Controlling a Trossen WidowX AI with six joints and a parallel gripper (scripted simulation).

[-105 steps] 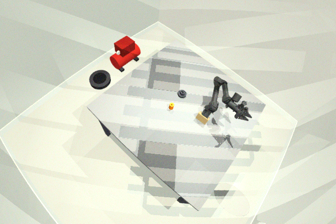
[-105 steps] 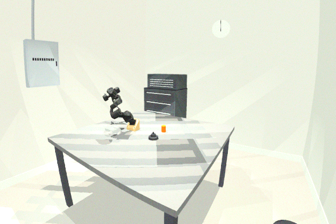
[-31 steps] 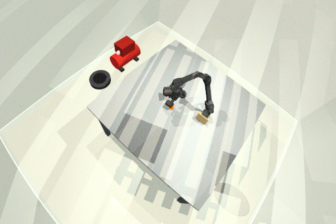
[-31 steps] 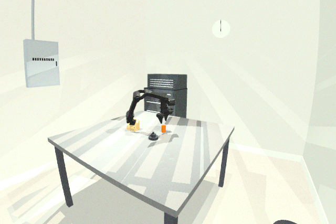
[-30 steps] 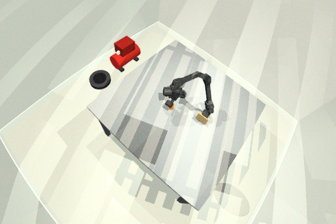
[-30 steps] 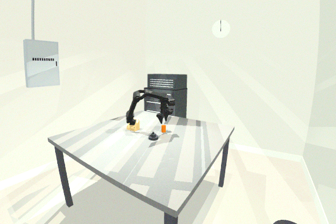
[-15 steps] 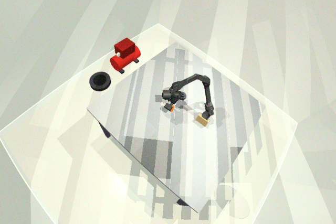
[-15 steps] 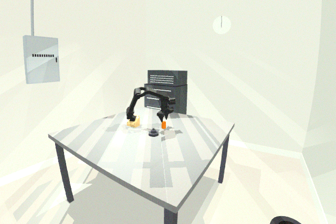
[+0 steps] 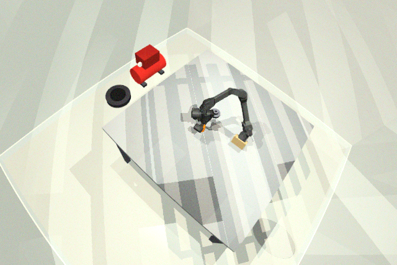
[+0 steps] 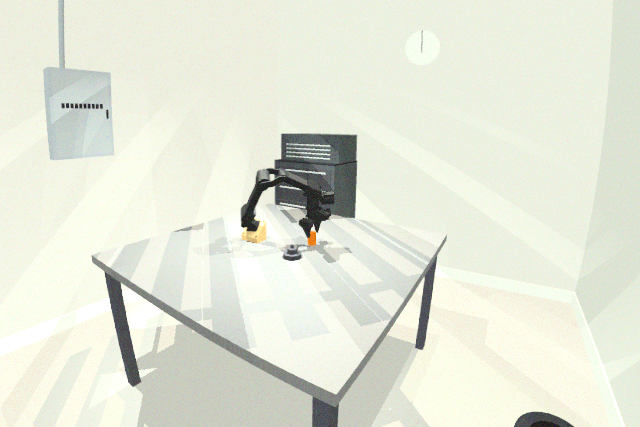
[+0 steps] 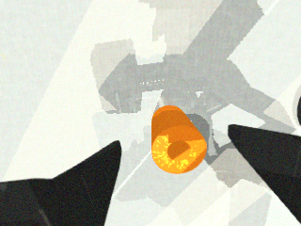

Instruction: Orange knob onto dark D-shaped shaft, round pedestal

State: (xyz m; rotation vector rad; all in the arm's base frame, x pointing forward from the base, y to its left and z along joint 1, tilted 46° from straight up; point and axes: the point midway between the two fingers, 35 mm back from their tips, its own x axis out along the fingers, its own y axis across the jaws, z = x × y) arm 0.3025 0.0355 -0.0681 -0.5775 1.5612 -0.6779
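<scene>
Right now my gripper tip is 20 mm above the orange knob. The rest, counted from my gripper tip: pedestal 190 mm to the right, 20 mm below, 10 mm behind.
</scene>
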